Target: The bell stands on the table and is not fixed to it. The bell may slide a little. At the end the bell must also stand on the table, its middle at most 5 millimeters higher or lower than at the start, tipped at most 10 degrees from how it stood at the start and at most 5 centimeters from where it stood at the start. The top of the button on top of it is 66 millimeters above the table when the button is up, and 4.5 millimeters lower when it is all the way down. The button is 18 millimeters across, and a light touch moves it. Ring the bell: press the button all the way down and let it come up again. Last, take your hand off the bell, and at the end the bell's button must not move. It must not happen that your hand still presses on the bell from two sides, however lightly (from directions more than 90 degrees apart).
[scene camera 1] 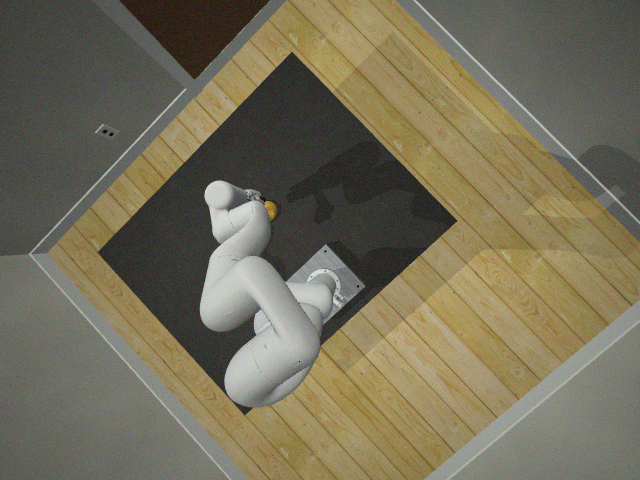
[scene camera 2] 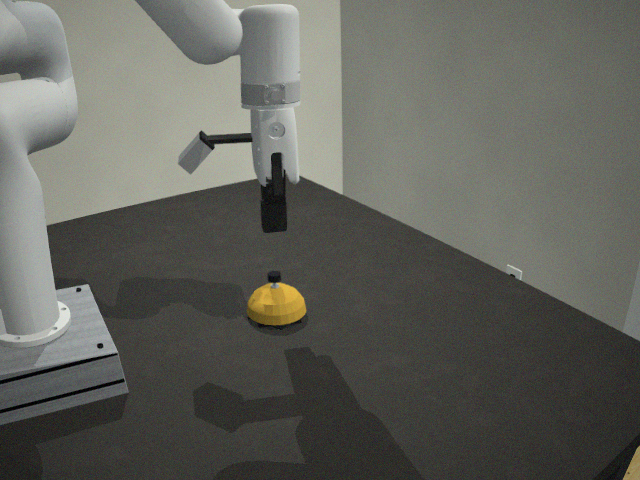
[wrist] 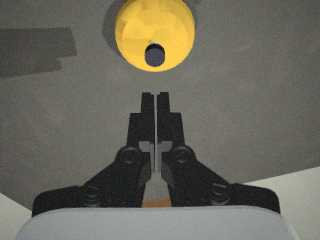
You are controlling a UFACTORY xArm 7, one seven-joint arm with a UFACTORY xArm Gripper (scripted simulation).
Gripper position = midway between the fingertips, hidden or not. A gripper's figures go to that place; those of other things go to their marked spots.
Labels:
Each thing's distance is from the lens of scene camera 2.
my gripper (scene camera 2: 274,230): 0.77 m
yellow dome bell (scene camera 2: 278,306): 0.78 m

